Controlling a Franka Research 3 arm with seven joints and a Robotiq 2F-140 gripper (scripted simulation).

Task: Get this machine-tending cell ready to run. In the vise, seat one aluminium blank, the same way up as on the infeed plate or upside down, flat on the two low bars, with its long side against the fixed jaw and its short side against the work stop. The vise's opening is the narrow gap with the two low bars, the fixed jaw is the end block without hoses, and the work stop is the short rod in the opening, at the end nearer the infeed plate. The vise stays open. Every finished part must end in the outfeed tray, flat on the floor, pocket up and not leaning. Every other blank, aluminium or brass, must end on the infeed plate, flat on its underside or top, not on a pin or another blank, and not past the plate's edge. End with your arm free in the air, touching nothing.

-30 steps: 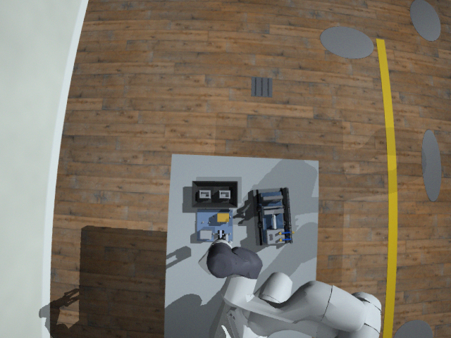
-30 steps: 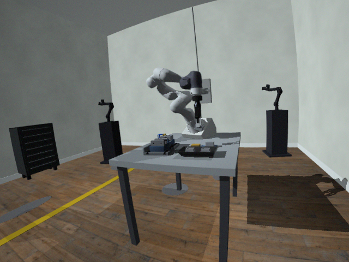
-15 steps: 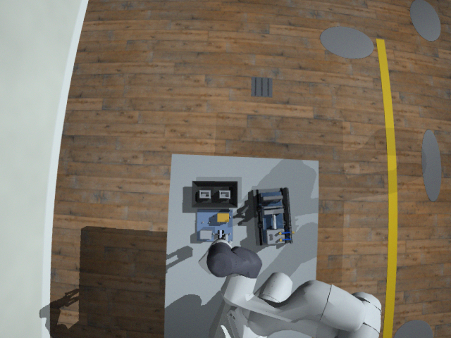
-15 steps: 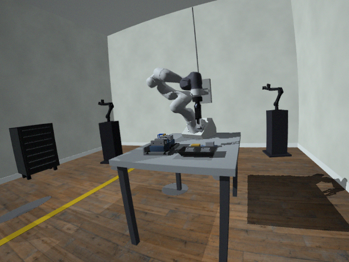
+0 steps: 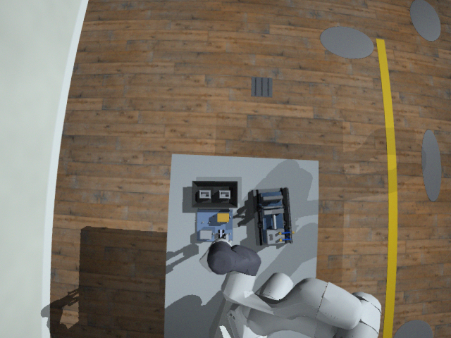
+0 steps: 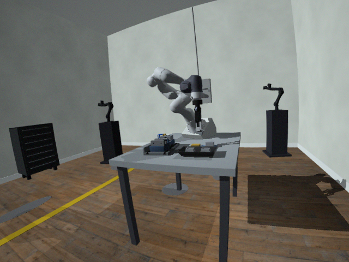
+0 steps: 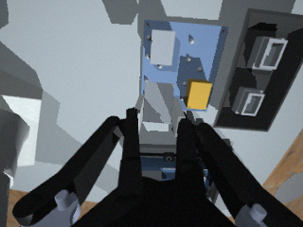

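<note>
Now: hand 9 cm short of the brass blank, 2 cm to the left of it and 14 cm above it. From my hand the other things lie so: vise (4 cm ahead, 28 cm to the right, 12 cm below).
</note>
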